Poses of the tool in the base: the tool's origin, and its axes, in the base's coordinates. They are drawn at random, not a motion.
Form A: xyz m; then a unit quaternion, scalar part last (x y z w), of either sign.
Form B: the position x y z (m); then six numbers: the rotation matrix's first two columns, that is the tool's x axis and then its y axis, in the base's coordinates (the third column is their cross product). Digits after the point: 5 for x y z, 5 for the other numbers.
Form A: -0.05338, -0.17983, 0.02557, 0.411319, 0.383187, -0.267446, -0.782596
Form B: -0.05338, -0.17983, 0.02557, 0.56328, 0.73383, 0.37975, -0.10338, 0.51858, -0.84876
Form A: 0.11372, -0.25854, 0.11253, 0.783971, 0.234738, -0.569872, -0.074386
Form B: 0.11372, -0.25854, 0.11253, 0.24029, 0.45284, -0.85860, 0.28327, -0.87873, -0.38417
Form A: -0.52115, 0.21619, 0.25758, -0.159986, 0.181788, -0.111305, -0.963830
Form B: -0.52115, 0.21619, 0.25758, 0.90913, 0.15639, 0.38604, -0.27273, 0.92403, 0.26793
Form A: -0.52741, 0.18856, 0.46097, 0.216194, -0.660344, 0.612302, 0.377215
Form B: -0.52741, 0.18856, 0.46097, -0.62194, 0.17641, 0.76294, -0.74746, 0.15669, -0.64556
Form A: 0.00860, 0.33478, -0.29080, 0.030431, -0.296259, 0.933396, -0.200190
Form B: 0.00860, 0.33478, -0.29080, -0.91800, -0.39174, -0.06181, 0.35568, -0.74431, -0.56524
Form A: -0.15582, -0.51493, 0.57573, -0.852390, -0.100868, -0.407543, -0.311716
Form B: -0.15582, -0.51493, 0.57573, 0.64747, 0.42603, 0.63189, -0.08212, -0.78532, 0.61362
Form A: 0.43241, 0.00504, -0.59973, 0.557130, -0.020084, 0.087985, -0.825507
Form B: 0.43241, 0.00504, -0.59973, 0.98371, -0.16764, 0.06488, 0.12289, 0.36373, -0.92336
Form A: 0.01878, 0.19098, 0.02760, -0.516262, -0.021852, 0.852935, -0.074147
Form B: 0.01878, 0.19098, 0.02760, -0.45595, -0.10392, -0.88392, 0.14905, -0.98805, 0.03928
